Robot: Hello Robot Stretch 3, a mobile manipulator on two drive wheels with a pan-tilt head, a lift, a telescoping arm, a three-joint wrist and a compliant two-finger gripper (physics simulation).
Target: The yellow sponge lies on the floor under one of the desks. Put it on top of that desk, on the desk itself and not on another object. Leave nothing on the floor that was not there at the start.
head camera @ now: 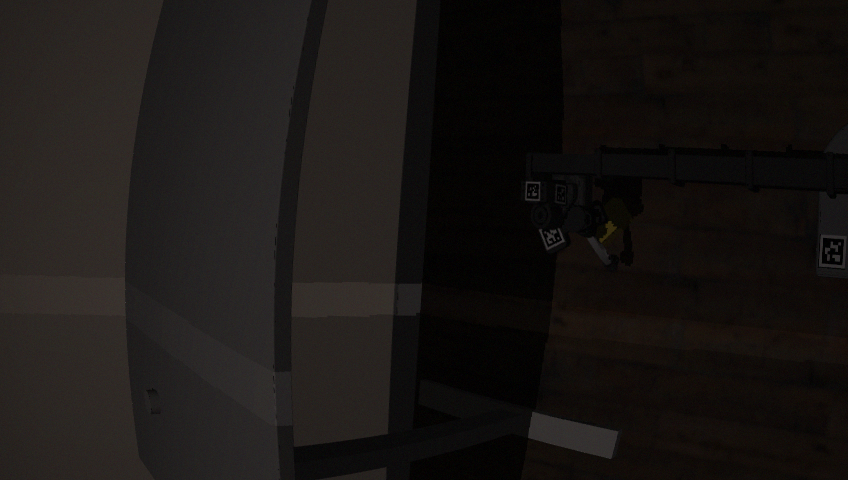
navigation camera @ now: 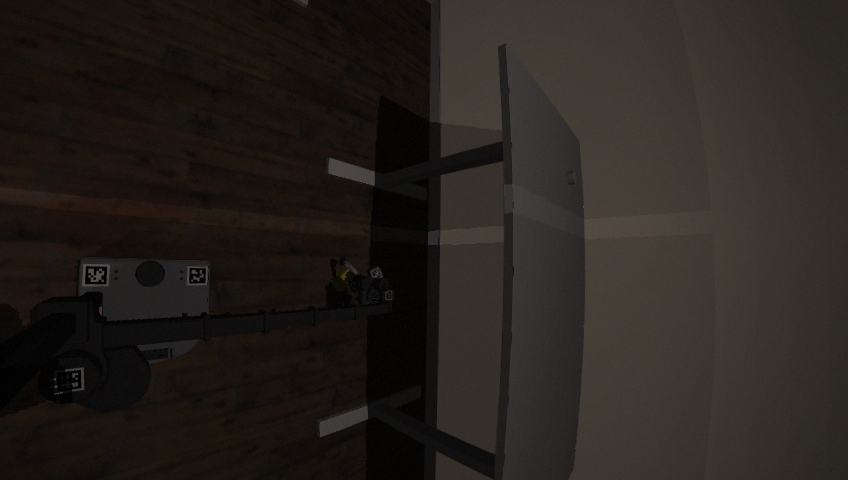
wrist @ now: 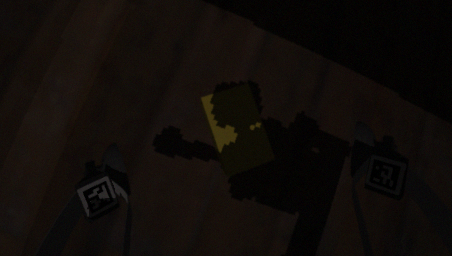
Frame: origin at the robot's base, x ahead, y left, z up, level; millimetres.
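Seen in the pictures: gripper, fingertip midpoint: (navigation camera: pixel 351 279) (wrist: pixel 236 152); robot's base, link origin: (navigation camera: pixel 150 272).
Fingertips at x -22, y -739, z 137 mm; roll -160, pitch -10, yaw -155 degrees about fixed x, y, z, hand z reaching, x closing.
Pixels of each thing's middle, then the offset from my fingertips to it. Level surfaces: height alone.
- yellow sponge, body centre: (wrist: pixel 235 130) (head camera: pixel 610 222) (navigation camera: pixel 343 279) dx -8, dy -32, dz -114 mm
- grey desk, surface height: dz +813 mm
- small object, body centre: (head camera: pixel 152 401) (navigation camera: pixel 571 177) dx +405, dy -402, dz +825 mm
The yellow sponge (head camera: pixel 608 231) (navigation camera: pixel 345 275) (wrist: pixel 250 147) lies on the wooden floor, partly in the arm's shadow, near the edge of the desk's dark shadow. My gripper (wrist: pixel 236 152) is open and empty. In the wrist view its fingertips stand wide apart, to the left and right of the sponge, which shows between and beyond them on the floor; the height between them is hard to tell. In the head view the wrist and one light finger show beside the sponge. The grey desk (head camera: pixel 208 178) (navigation camera: pixel 544 267) stands against the wall, its top above the shadowed floor.
A small object (head camera: pixel 152 401) (navigation camera: pixel 571 177) sits near the desk's rear edge. Light desk feet (head camera: pixel 574 437) (navigation camera: pixel 351 171) stick out over the floor on both sides of my wrist. My extended arm (head camera: pixel 708 168) (navigation camera: pixel 238 320) reaches from the base (navigation camera: pixel 142 297) toward the desk.
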